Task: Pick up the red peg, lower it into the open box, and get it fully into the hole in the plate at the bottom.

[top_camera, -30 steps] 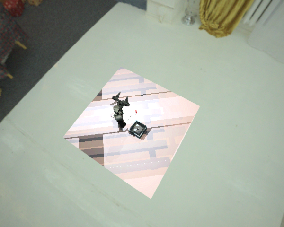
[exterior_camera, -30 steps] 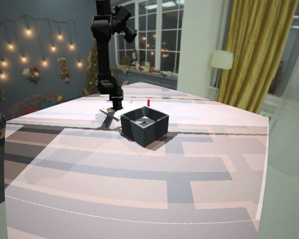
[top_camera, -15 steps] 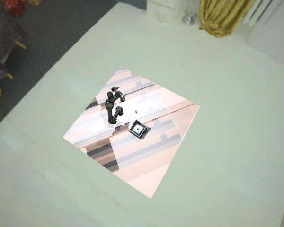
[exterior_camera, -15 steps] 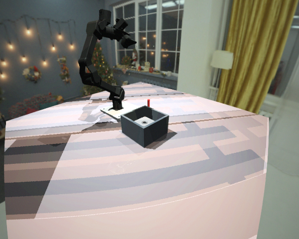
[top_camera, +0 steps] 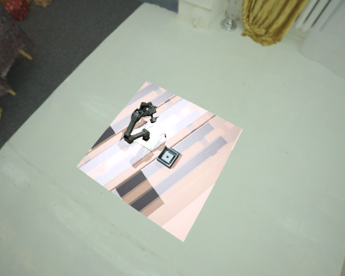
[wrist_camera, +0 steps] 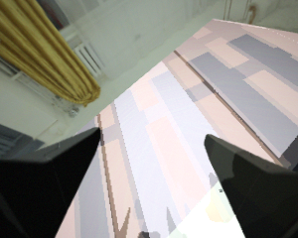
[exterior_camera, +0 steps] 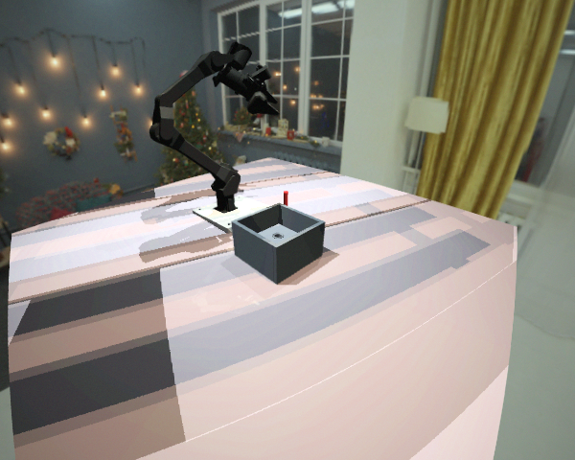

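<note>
The red peg lies 290 mm below my gripper tip, 110 mm ahead of it and 70 mm to the right of it. The rest, counted from my gripper tip: dark grey box (310 mm below, 270 mm to the right, 250 mm ahead); pale plate (290 mm below, 270 mm to the right, 250 mm ahead).
</note>
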